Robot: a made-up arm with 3 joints. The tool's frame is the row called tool.
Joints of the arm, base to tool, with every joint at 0 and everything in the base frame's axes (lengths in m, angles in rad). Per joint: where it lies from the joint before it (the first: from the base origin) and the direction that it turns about. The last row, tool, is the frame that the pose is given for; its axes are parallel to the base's.
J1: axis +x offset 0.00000 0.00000 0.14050
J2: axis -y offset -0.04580 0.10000 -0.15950
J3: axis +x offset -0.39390 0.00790 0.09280
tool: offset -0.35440 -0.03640 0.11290
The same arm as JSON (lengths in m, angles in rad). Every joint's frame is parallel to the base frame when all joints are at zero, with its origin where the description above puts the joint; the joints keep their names.
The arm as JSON. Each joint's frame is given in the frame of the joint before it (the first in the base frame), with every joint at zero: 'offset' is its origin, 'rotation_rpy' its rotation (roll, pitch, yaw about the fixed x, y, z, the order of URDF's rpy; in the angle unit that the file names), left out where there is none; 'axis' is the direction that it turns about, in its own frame. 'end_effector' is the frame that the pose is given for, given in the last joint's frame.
{"length_unit": "m", "angle_unit": "rad", "chain": [
  {"id": "J1", "offset": [0.0, 0.0, 0.1405], "axis": [1.0, 0.0, 0.0]},
  {"id": "J2", "offset": [-0.0458, 0.1, -0.1595], "axis": [0.0, -1.0, 0.0]},
  {"id": "J3", "offset": [-0.3939, 0.0079, 0.0928], "axis": [1.0, 0.0, 0.0]}
], "end_effector": {"offset": [-0.3544, -0.0364, 0.1129]}}

